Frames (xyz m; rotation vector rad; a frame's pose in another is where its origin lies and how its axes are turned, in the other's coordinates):
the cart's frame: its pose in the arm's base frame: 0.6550 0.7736 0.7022 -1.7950 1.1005 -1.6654
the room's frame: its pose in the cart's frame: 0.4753 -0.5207 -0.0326 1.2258 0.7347 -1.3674
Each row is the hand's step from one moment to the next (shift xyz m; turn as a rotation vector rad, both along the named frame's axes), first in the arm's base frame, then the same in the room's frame.
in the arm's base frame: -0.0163 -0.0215 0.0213 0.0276 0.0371 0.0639
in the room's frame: 0.0187 0.0262 -0.0120 0.0170 0.0253 0.0727
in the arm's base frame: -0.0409 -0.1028 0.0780 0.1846 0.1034 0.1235
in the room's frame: 0.0469 0.1163 -0.0509 -0.0694 0.0546 0.2285
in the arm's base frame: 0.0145 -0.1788 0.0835 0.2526 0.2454 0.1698
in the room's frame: -0.0156 0.1834 -0.0726 -0.0690 0.0045 0.3848
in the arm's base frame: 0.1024 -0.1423 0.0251 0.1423 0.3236 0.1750
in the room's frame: -0.1087 0.1357 -0.0335 0.0453 -0.0679 0.3859
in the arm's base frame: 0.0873 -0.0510 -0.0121 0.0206 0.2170 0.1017
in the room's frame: -0.0917 0.0443 0.0025 0.0855 -0.0720 0.2130
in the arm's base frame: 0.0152 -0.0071 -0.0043 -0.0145 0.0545 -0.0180
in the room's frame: -0.0166 0.0050 0.0005 0.0168 -0.0528 0.0209
